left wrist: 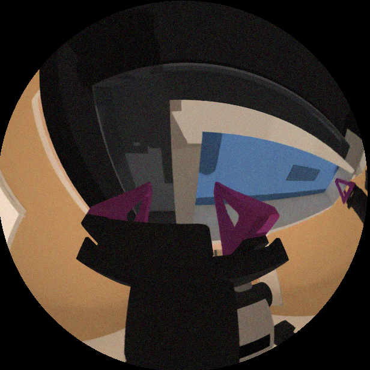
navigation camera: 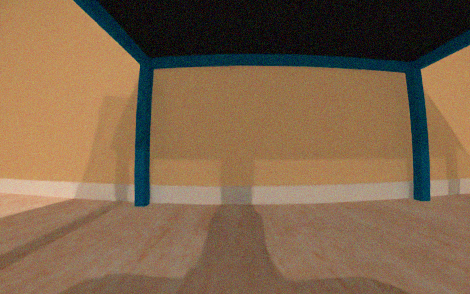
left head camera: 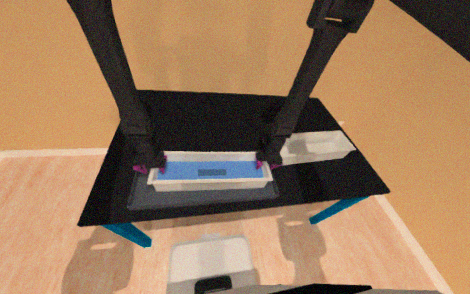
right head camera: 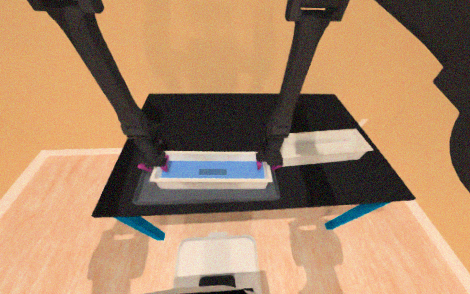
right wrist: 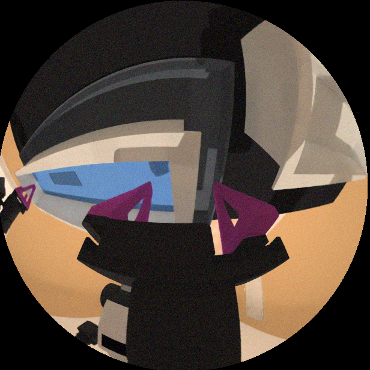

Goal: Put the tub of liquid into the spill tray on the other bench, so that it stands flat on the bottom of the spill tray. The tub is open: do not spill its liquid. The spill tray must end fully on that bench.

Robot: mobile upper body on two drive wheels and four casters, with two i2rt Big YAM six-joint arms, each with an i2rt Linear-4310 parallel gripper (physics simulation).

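The white open tub of blue liquid [left head camera: 212,185] [right head camera: 212,184] [left wrist: 186,170] [right wrist: 187,180] stands level inside the dark grey spill tray [left head camera: 200,202] [right head camera: 205,196] [left wrist: 107,120] [right wrist: 220,90]; the liquid lies flat in it. The tray rests on the black bench top, near its front edge. My left gripper [left head camera: 150,167] [right head camera: 153,165] [left wrist: 182,186] is open, its magenta fingers on both sides of the tub's left end wall, apart from it. My right gripper [left head camera: 268,165] [right head camera: 269,165] [right wrist: 182,186] is open, its fingers on both sides of the tub's right end wall.
A white empty tub [left head camera: 320,149] [right head camera: 330,147] [right wrist: 270,90] stands on the black bench [left head camera: 215,115] [right head camera: 220,115] right of the spill tray, close to my right gripper. Blue bench legs [left head camera: 129,234] [right head camera: 141,228] [navigation camera: 143,135] show below. An orange wall stands behind the bench.
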